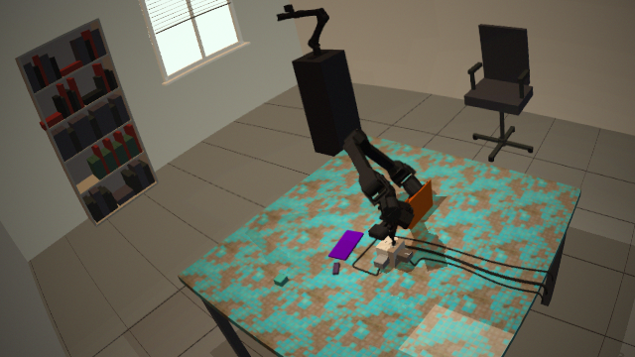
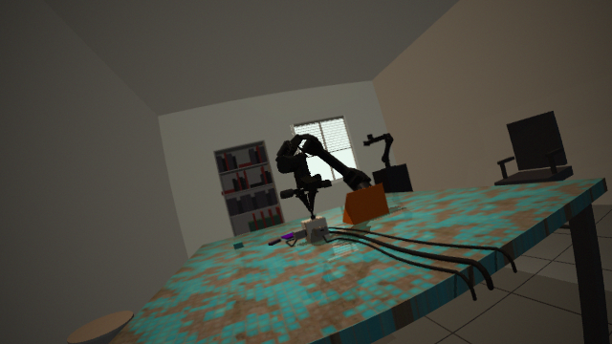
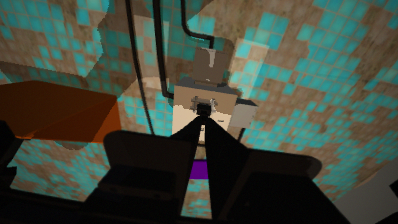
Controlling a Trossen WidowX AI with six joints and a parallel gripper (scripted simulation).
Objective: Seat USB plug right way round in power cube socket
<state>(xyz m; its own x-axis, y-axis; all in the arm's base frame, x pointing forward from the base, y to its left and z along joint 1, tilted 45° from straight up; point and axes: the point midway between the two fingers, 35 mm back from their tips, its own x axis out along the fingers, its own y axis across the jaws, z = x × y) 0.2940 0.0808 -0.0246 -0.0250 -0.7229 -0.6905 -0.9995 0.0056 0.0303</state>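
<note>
Right now the dark USB plug is 2 cm below my gripper tip. From my gripper tip the other things lie so: teal cube: 30 cm ahead, 31 cm to the right, 9 cm below; flat purple slab: 2 cm ahead, 22 cm to the right, 10 cm below; small purple stick: 14 cm ahead, 17 cm to the right, 10 cm below.
</note>
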